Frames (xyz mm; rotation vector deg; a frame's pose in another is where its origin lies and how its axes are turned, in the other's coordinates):
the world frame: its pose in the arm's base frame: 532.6 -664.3 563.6 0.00 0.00 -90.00
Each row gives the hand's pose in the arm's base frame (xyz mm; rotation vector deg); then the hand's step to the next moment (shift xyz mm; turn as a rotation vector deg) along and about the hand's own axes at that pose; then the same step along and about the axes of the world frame.
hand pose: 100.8 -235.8 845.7 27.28 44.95 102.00
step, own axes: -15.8 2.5 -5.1 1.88 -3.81 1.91
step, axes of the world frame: 16.8 0.3 -0.9 -3.06 3.19 -1.47
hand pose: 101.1 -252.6 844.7 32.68 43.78 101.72
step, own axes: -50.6 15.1 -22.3 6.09 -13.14 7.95
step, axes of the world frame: 56.4 -9.3 -4.8 -10.49 12.07 -4.14
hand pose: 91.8 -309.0 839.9 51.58 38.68 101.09
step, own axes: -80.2 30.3 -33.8 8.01 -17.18 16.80
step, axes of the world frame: 86.8 -25.9 -16.7 -13.99 21.04 -1.77
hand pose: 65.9 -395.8 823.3 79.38 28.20 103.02
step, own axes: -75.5 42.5 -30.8 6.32 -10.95 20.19
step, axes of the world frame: 79.7 -37.3 -26.8 -8.35 22.15 2.71
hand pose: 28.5 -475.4 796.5 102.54 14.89 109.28
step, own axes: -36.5 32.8 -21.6 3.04 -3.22 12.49
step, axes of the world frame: 41.3 -28.4 -19.1 -1.71 12.88 2.58
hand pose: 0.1 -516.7 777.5 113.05 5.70 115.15
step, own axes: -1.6 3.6 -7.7 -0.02 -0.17 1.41
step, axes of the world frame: 2.5 -8.2 -0.9 0.09 1.42 -0.01
